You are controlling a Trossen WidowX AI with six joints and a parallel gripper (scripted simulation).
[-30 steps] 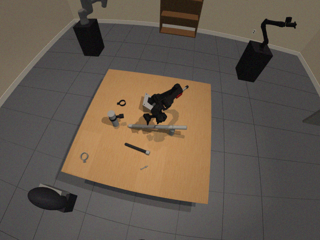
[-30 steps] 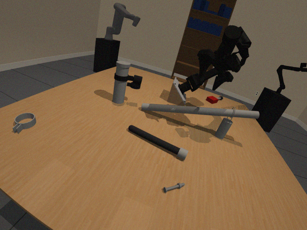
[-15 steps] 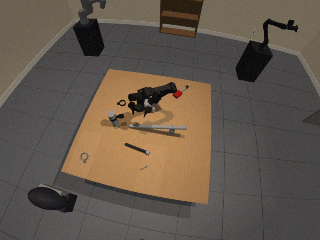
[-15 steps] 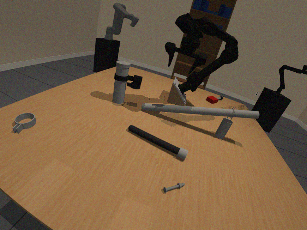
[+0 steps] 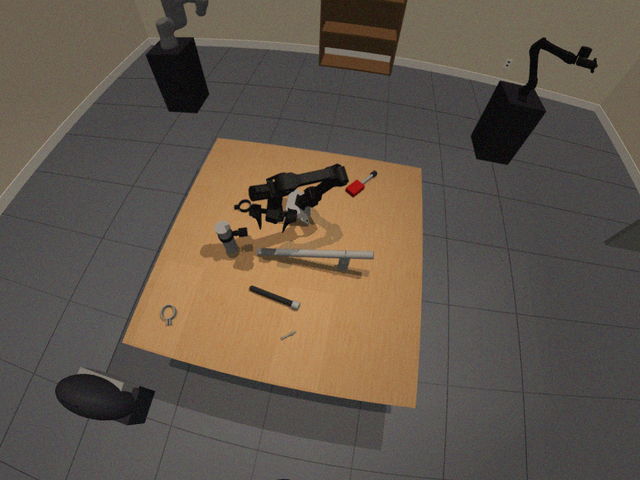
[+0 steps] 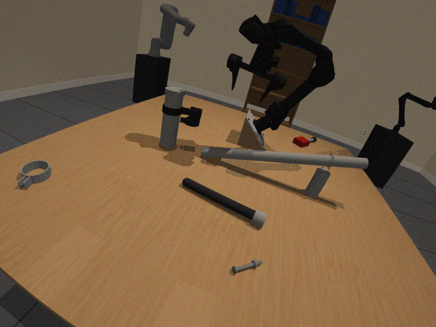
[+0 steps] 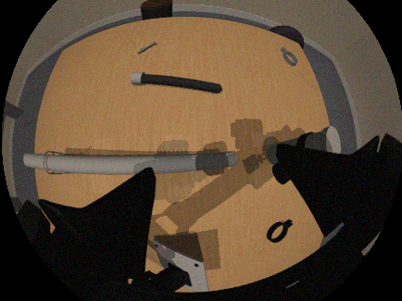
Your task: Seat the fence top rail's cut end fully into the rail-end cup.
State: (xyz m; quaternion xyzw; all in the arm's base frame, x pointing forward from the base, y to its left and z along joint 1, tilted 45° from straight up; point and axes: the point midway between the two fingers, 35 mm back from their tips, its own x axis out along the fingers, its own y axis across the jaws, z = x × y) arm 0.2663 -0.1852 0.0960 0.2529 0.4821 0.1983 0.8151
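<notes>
Right now the black rail-end cup is 170 mm to the right of my gripper tip, 110 mm below it and 30 mm behind it. From my gripper tip the other things lie so: short grey post (320 mm to the left, 140 mm below, 10 mm ahead); then bolt (370 mm ahead, 240 mm below, 120 mm to the left); then red-headed tool (530 mm behind, 390 mm to the left, 230 mm below).
</notes>
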